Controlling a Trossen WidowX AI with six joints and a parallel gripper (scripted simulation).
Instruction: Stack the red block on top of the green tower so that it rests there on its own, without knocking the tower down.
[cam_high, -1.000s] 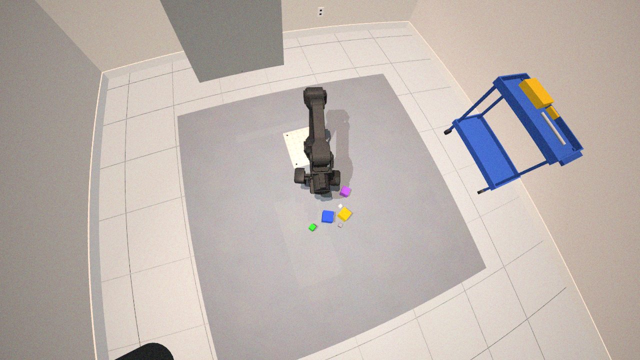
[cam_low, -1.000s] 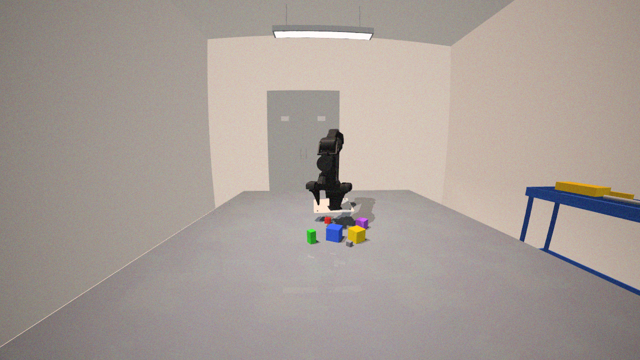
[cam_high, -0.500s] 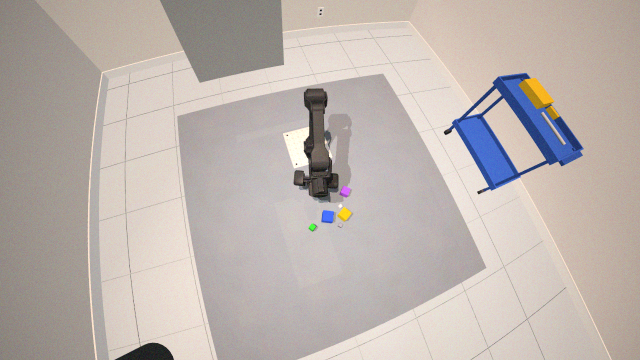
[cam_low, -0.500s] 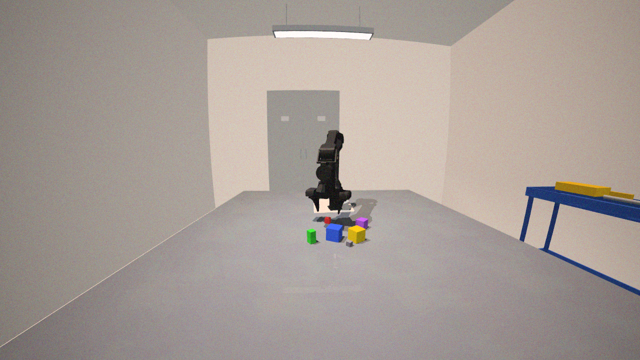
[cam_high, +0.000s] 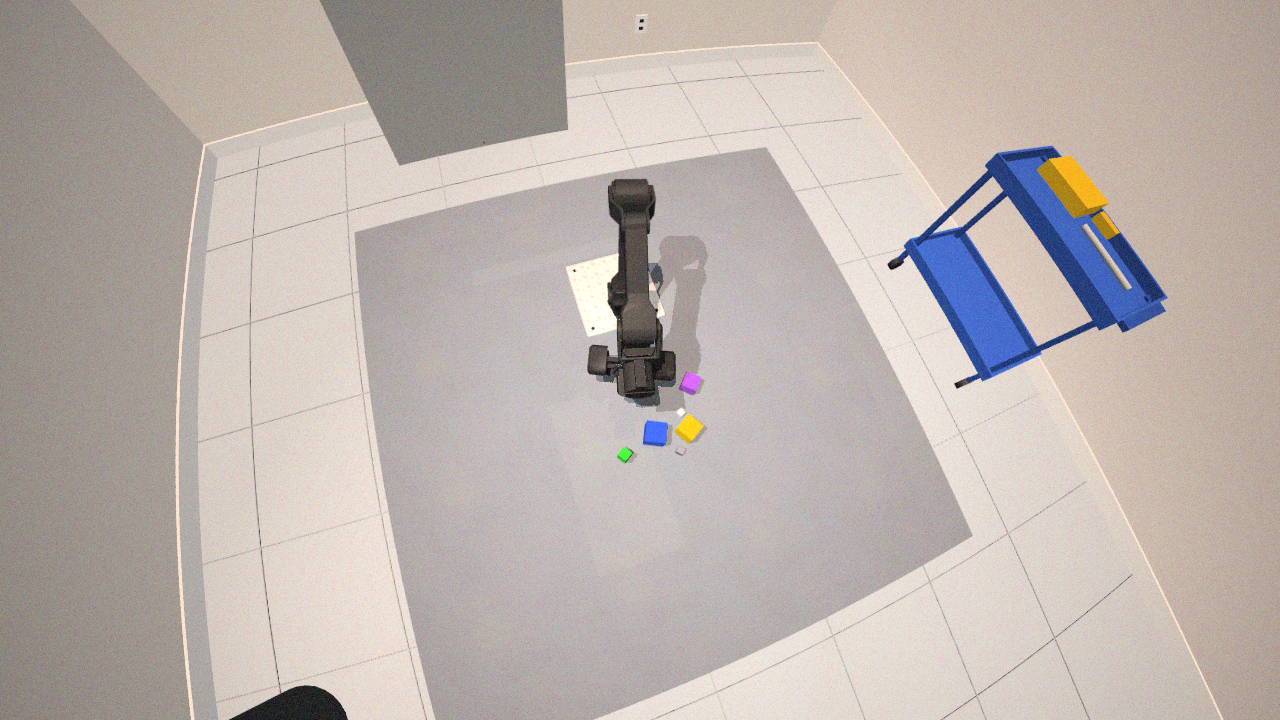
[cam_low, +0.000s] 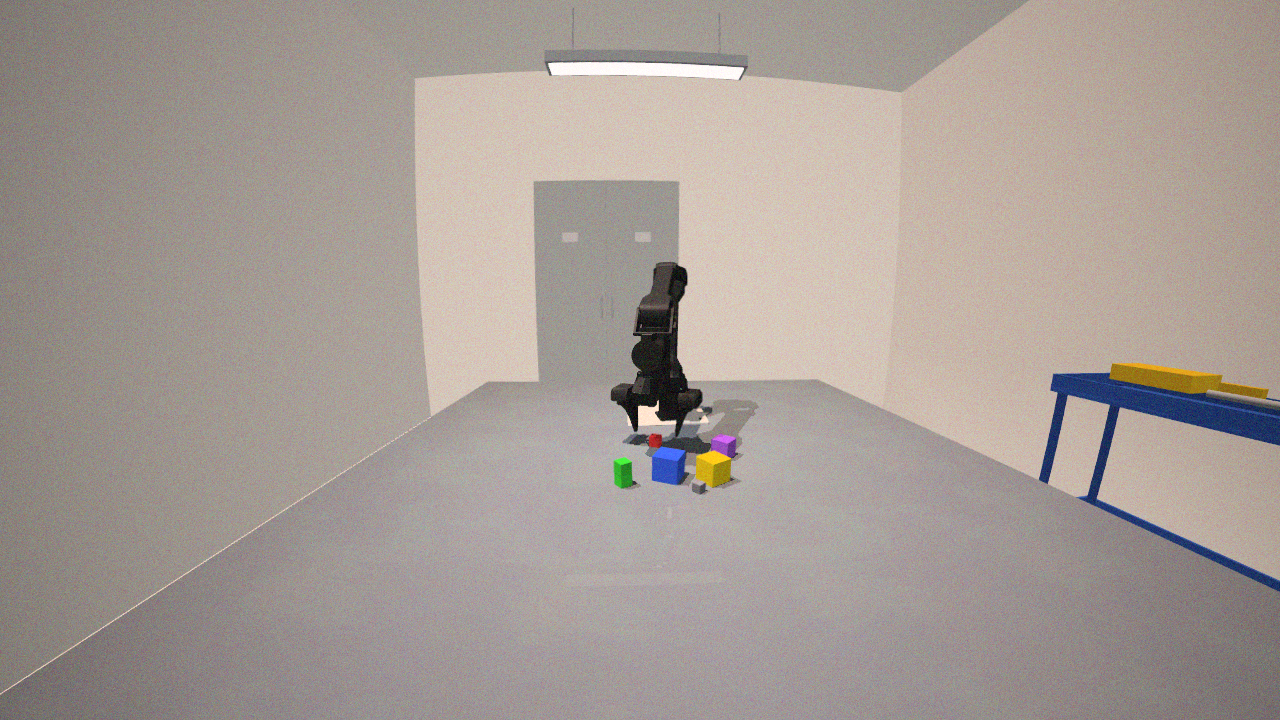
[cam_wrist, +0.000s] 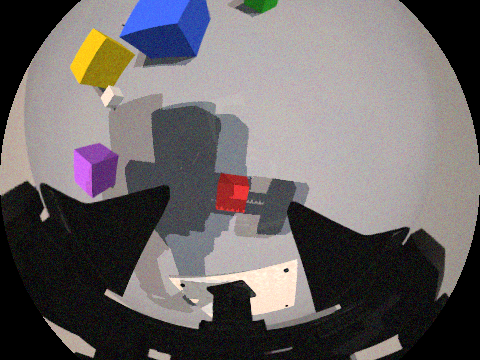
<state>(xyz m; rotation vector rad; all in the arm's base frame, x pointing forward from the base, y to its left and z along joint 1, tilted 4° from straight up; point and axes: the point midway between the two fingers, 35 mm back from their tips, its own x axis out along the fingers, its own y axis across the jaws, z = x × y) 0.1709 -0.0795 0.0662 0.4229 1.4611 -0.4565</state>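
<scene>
Now: gripper tip 20 mm above the red block. Round my gripper tip: purple cube 120 mm to the left, 80 mm ahead, 10 mm below; yellow cube 170 mm ahead, 60 mm to the left, 10 mm below; blue cube 150 mm ahead, 10 mm to the right.
</scene>
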